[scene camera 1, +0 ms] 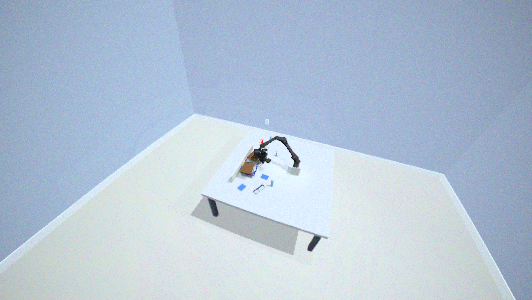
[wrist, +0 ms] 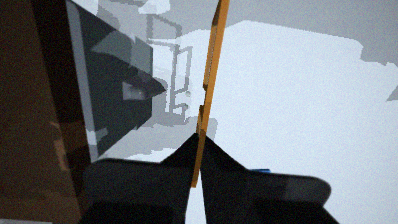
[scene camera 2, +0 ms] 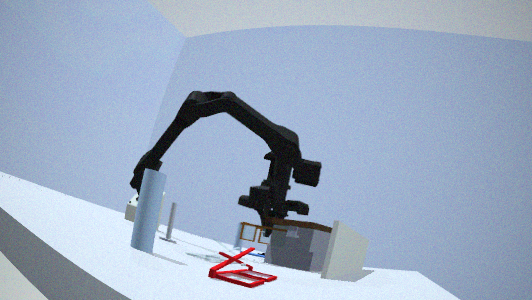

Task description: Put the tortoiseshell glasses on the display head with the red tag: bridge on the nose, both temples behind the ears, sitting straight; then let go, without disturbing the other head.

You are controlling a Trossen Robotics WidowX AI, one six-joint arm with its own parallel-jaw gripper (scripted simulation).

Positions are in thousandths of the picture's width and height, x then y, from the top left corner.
Labels:
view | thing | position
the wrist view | gripper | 499,614
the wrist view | grey head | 205,382
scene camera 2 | gripper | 499,792
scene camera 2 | pale blue cylinder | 283,658
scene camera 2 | grey head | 572,818

